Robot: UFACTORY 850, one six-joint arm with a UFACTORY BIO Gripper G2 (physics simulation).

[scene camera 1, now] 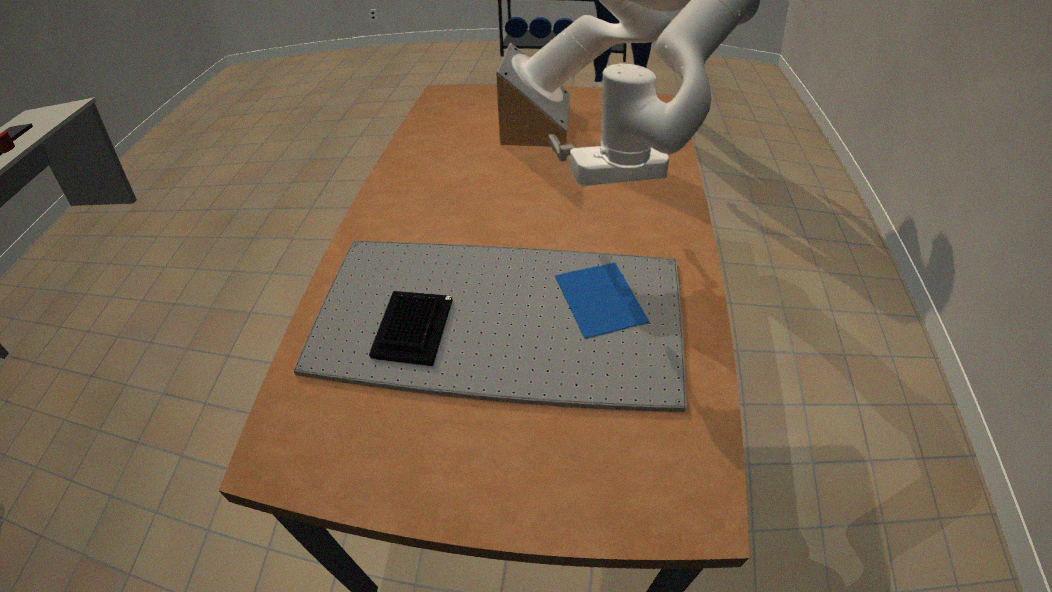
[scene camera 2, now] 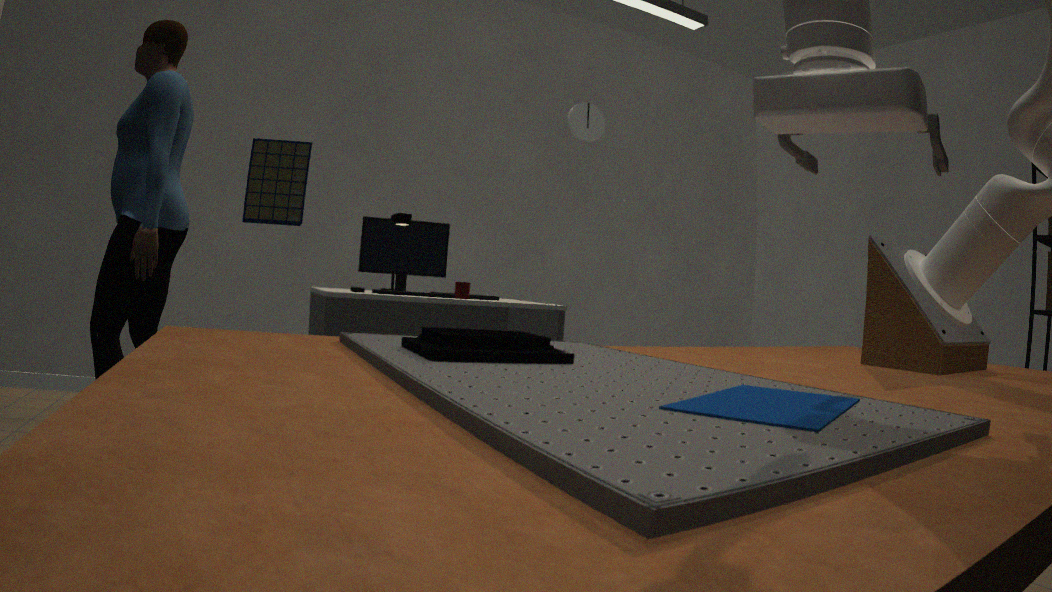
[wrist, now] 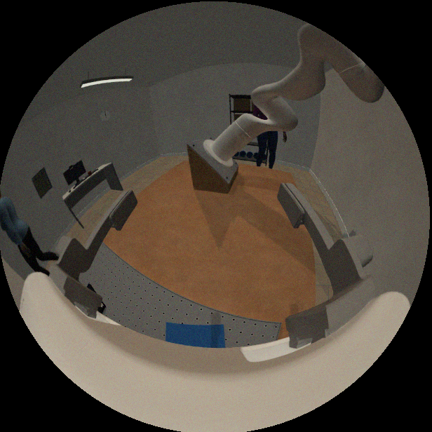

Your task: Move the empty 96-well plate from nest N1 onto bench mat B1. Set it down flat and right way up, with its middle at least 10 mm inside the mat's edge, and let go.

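The black 96-well plate (scene camera 1: 411,321) (scene camera 2: 485,336) sits flat in the black nest (scene camera 1: 401,357) (scene camera 2: 507,356), towards the left of the grey perforated board in the scene camera 1 view. A small part of this black stack shows past a finger at the lower left of the wrist view. The blue bench mat (scene camera 1: 597,298) (scene camera 2: 757,407) (wrist: 195,335) lies flat on the board's other side, with shadows across it. My gripper (scene camera 2: 873,164) (wrist: 208,206) is open and empty, high above the table on the robot-base side of the mat, well away from the plate.
The grey perforated board (scene camera 1: 500,331) (scene camera 2: 588,412) (wrist: 145,302) lies on the wooden table (scene camera 1: 470,456) (scene camera 2: 242,456) (wrist: 220,240). The wedge-shaped robot base (scene camera 1: 526,117) (scene camera 2: 904,323) (wrist: 205,172) stands at the table's far end. A person (scene camera 2: 154,147) (wrist: 15,225) stands beyond the table.
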